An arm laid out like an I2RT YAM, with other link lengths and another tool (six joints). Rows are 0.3 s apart.
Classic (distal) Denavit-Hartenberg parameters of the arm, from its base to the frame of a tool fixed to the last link. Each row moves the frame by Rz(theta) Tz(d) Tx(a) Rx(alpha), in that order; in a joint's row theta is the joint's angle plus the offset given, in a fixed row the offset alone. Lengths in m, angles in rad.
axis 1: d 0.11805  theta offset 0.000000  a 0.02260  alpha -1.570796
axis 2: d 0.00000  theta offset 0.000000  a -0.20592  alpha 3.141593
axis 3: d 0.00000  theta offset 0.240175  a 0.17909  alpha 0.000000
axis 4: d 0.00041  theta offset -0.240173  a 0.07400  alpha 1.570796
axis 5: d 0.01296  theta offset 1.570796  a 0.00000  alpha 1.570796
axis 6: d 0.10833  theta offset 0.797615  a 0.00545  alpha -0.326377
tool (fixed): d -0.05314  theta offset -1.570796  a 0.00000  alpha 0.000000
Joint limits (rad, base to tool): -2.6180..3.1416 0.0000..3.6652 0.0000..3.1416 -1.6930..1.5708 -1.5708..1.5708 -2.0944..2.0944
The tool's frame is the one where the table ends.
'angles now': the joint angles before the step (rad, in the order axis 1, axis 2, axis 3, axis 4, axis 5, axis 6). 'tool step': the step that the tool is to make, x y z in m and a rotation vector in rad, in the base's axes. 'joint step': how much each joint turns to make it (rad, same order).
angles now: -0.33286 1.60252 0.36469 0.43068 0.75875 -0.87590
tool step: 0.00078 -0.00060 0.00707 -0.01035 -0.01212 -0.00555
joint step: 0.00001 -0.03898 0.01541 -0.03948 0.00805 -0.00010
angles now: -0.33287 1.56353 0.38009 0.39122 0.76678 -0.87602
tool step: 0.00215 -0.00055 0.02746 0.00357 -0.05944 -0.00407
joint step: 0.00004 -0.14803 0.07685 -0.18810 -0.01299 0.02646
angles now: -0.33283 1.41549 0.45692 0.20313 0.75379 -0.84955
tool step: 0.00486 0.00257 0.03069 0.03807 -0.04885 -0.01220
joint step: 0.02148 -0.09727 0.14997 -0.26911 -0.01152 0.08256
